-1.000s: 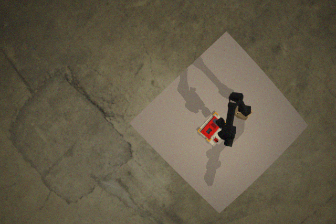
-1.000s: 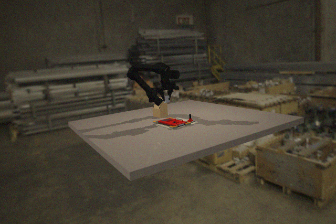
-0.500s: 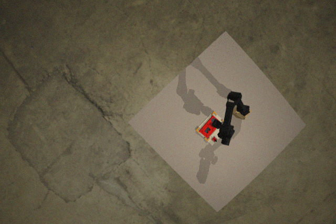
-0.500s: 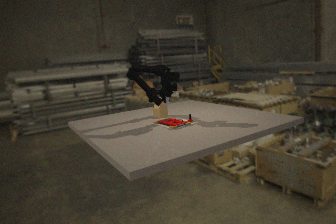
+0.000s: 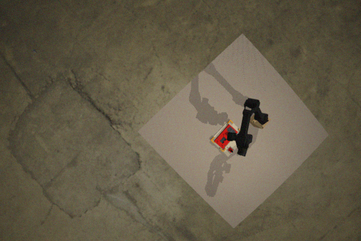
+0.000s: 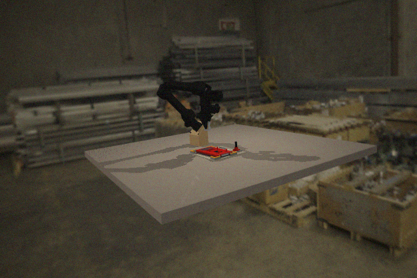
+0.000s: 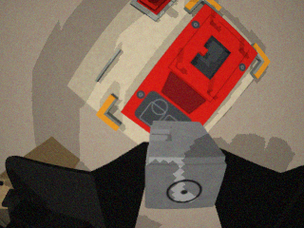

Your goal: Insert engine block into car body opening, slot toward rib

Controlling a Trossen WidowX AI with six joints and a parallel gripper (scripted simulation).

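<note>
Now: the cream base plate 5 cm ahead of my gripper tip, 3 cm to the left of it and 14 cm below it. Round my gripper tip: grey engine block 1 cm to the left, 1 cm above.
</note>
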